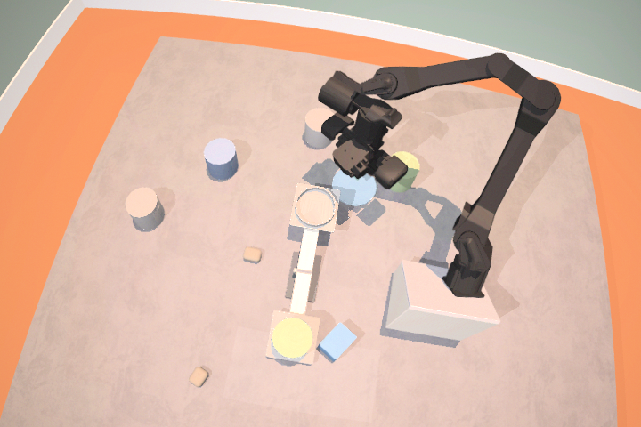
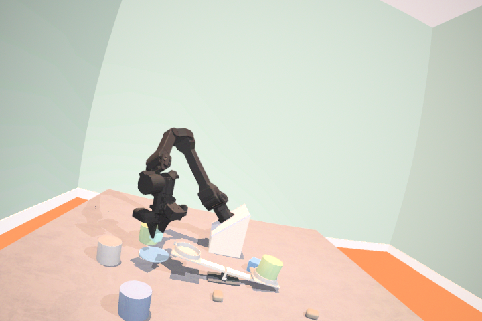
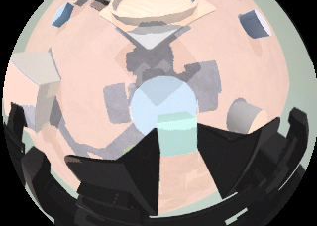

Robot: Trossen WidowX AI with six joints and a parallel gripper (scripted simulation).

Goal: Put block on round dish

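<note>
Right now the round light blue dish is 60 mm below my gripper tip. The rest, counted from my gripper tip: blue block: 40 mm ahead, 360 mm to the left, 50 mm below; then lilac-blue cylinder: 320 mm ahead, 30 mm to the right, 30 mm below; then pale green block: 10 mm above.
</note>
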